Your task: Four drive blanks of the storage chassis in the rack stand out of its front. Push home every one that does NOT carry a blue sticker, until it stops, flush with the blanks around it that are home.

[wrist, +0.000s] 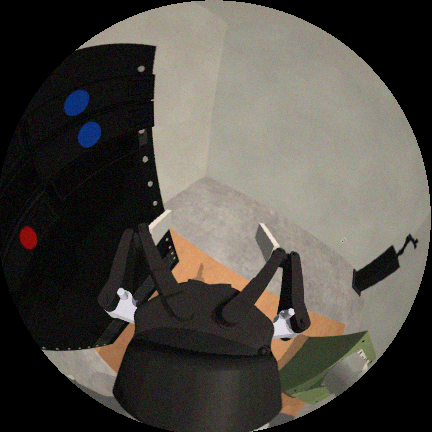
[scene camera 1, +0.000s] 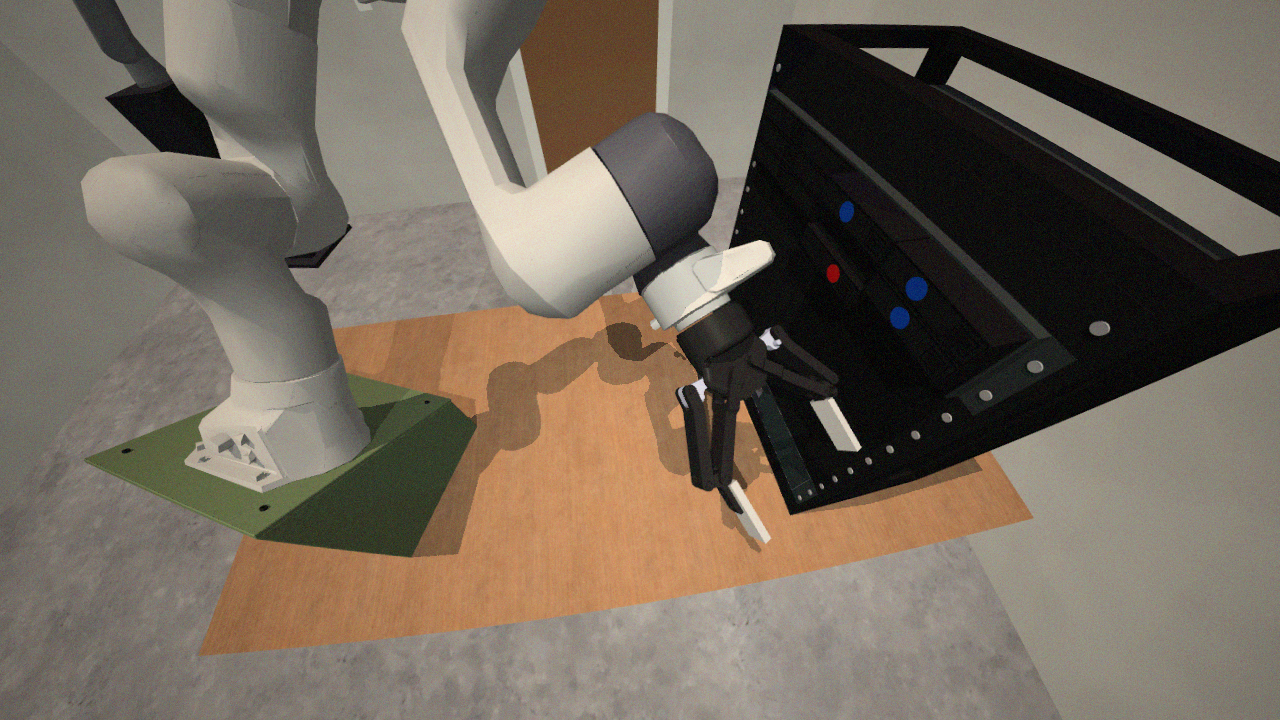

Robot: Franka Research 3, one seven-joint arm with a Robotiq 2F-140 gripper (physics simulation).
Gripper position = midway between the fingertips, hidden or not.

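Observation:
I can see a black rack (scene camera 1: 970,282), and the wrist view also shows the black rack (wrist: 87,172). I see my gripper (scene camera 1: 808,489) too, and in the wrist view there is again my gripper (wrist: 214,224).

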